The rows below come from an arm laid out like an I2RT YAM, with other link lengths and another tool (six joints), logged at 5 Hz.
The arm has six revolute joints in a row. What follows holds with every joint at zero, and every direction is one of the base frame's.
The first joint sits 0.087 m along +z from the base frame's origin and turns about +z.
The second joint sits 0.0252 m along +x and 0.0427 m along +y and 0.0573 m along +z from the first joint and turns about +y.
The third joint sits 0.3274 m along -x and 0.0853 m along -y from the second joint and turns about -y.
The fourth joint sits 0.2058 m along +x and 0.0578 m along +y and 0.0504 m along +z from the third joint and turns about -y.
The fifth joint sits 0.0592 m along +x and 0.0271 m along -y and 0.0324 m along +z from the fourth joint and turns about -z.
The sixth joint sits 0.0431 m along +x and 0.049 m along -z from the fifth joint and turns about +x.
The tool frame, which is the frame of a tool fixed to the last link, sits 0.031 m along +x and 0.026 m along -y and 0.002 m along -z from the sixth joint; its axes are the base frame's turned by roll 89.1, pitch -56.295 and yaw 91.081 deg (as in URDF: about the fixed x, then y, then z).
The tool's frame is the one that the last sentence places.
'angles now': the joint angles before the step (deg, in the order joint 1, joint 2, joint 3, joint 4, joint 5, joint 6). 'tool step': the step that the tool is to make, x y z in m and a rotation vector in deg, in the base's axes. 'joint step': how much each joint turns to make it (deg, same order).
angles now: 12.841 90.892 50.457 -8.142 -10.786 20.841
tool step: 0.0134 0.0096 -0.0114 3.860 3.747 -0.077
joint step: 0.237 4.196 2.157 -0.038 -3.302 3.298
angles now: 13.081 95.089 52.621 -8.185 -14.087 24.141
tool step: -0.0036 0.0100 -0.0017 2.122 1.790 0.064
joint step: 1.636 0.135 -0.003 -0.366 -0.941 2.883
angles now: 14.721 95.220 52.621 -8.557 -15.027 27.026
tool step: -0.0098 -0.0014 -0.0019 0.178 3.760 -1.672
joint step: 0.177 -0.550 -0.148 -3.417 0.220 2.232
